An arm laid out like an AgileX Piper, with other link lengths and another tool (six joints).
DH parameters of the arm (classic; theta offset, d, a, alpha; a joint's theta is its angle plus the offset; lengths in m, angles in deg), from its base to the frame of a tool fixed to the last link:
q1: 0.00 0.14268 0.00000 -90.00
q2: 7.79 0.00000 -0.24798 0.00
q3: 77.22 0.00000 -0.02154 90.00
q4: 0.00 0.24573 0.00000 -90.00
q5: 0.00 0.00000 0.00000 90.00
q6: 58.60 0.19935 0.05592 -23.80
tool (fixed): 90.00 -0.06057 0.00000 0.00
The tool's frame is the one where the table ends.
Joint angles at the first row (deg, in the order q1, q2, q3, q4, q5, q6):
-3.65 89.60 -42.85 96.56 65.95 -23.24
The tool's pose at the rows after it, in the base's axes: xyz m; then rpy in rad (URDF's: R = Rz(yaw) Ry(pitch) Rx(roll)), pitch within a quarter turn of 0, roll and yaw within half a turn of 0:
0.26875 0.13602 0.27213 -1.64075 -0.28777 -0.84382
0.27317 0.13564 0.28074 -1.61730 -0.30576 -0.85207
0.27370 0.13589 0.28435 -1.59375 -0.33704 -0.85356
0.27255 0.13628 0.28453 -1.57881 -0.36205 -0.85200
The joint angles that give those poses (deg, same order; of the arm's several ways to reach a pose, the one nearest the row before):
-3.65 89.60 -45.31 96.56 66.09 -20.92
-3.65 89.60 -47.38 96.56 66.09 -20.44
-3.65 89.60 -48.40 96.56 66.27 -21.69
-3.65 89.60 -48.62 96.56 66.47 -23.15

